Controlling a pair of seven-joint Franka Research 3 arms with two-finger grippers.
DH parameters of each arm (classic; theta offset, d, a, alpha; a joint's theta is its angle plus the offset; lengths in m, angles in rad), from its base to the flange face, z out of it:
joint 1: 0 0.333 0 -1.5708
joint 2: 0 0 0 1.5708
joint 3: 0 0.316 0.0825 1.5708
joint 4: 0 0 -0.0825 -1.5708
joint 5: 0 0.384 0 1.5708
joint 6: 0 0 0.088 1.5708
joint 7: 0 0.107 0 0
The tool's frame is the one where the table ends.
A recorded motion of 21 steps. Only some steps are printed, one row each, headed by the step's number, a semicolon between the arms.
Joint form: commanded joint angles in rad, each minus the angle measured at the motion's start. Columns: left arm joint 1, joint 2, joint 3, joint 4, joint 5, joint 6, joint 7; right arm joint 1, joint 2, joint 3, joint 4, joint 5, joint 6, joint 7.
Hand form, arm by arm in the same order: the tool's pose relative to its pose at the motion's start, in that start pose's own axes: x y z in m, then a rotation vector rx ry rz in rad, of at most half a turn. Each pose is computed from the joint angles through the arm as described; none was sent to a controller.
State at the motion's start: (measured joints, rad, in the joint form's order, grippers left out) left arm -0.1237 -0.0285 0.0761 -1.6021 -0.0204 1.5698 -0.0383; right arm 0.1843 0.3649 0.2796 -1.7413 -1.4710 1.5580 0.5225
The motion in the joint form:
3: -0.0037 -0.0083 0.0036 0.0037 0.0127 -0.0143 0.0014; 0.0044 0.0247 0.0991 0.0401 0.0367 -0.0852 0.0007
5: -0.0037 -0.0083 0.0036 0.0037 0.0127 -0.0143 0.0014; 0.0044 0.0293 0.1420 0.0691 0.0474 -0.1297 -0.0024
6: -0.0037 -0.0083 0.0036 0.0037 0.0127 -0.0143 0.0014; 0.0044 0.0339 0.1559 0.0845 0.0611 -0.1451 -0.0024
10: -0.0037 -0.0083 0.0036 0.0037 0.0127 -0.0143 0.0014; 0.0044 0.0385 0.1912 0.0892 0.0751 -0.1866 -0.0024
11: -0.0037 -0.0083 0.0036 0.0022 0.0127 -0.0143 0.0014; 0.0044 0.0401 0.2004 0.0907 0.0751 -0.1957 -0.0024
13: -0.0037 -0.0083 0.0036 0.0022 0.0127 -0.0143 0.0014; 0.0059 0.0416 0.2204 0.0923 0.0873 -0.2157 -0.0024
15: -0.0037 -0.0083 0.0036 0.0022 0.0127 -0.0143 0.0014; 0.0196 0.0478 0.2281 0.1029 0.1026 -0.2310 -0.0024
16: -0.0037 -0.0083 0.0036 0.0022 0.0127 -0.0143 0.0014; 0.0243 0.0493 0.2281 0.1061 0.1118 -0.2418 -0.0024
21: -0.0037 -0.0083 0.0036 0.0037 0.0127 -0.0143 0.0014; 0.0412 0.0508 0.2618 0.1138 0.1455 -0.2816 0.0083
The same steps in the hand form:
3: -0.0038 -0.0016 -0.0050 0.0120 -0.0019 0.0016; 0.0035 -0.0046 -0.0491 0.0335 0.0026 0.0031
5: -0.0038 -0.0016 -0.0050 0.0120 -0.0019 0.0016; 0.0043 0.0037 -0.0695 0.0426 -0.0012 0.0173
6: -0.0038 -0.0016 -0.0050 0.0120 -0.0019 0.0016; 0.0049 0.0061 -0.0758 0.0562 -0.0088 0.0239
10: -0.0038 -0.0016 -0.0050 0.0120 -0.0019 0.0016; 0.0009 0.0040 -0.0911 0.0634 -0.0201 0.0160
11: -0.0039 -0.0016 -0.0043 0.0121 -0.0034 0.0016; 0.0002 0.0037 -0.0952 0.0632 -0.0199 0.0145
13: -0.0039 -0.0016 -0.0043 0.0121 -0.0034 0.0016; -0.0026 0.0021 -0.1052 0.0721 -0.0236 0.0084
15: -0.0039 -0.0016 -0.0043 0.0121 -0.0034 0.0016; -0.0034 0.0000 -0.1162 0.0844 -0.0248 0.0043
16: -0.0039 -0.0016 -0.0043 0.0121 -0.0034 0.0016; -0.0045 -0.0006 -0.1182 0.0880 -0.0342 0.0021
21: -0.0038 -0.0016 -0.0050 0.0120 -0.0019 0.0016; -0.0119 -0.0032 -0.1436 0.1117 -0.0380 -0.0018

